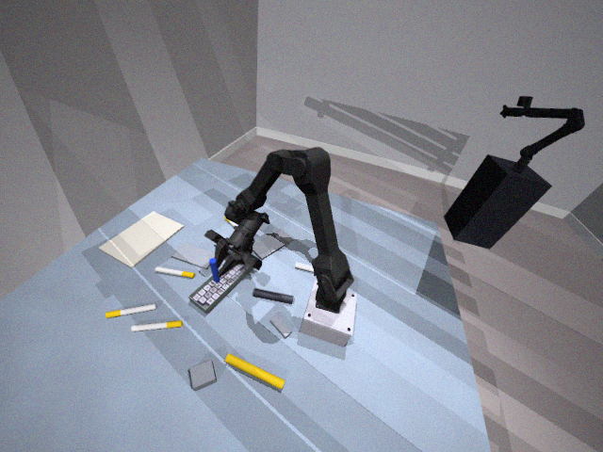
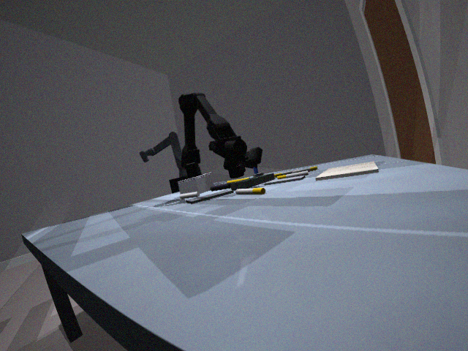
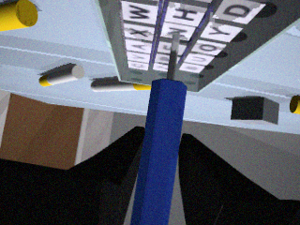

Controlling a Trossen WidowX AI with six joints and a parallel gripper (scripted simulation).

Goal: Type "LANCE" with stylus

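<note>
Now: the dark cylinder 17 cm behind my gripper tip, 2 cm to the right of it and 6 cm below it. From my gripper tip the other things lie so: grey block (8 cm behind, 23 cm to the left, 6 cm below); grey card (13 cm ahead, 9 cm to the right, 7 cm below); blue stylus (1 cm below).
</note>
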